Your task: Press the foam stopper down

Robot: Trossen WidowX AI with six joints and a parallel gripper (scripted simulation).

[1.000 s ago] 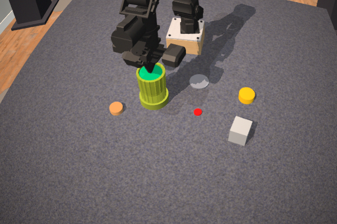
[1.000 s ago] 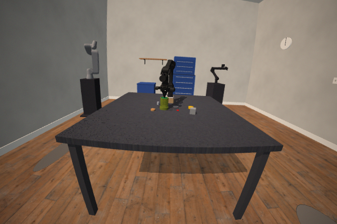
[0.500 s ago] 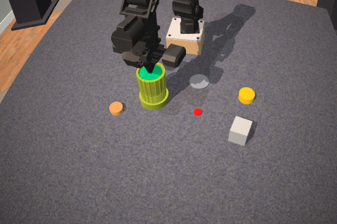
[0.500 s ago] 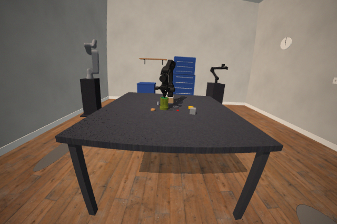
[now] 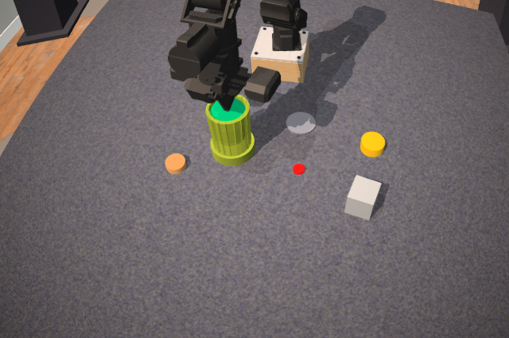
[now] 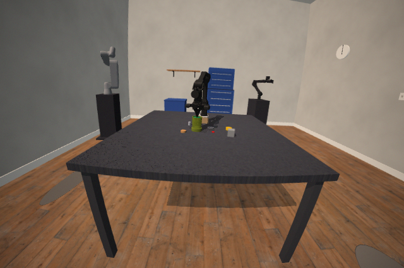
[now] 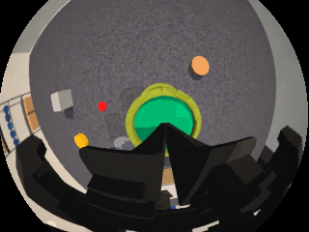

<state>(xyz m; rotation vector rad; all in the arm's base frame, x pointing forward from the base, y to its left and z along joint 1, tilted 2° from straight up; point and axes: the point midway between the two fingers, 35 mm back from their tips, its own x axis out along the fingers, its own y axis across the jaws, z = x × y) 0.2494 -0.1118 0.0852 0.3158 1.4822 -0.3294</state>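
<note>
Now: the green foam stopper 5 cm below my hand. From my hand the other things lie so: red dot 14 cm below, 12 cm to the left, 6 cm ahead; then grey disc 14 cm below, 13 cm to the left, 6 cm behind; then orange disc 13 cm below, 11 cm to the right, 4 cm ahead.
</note>
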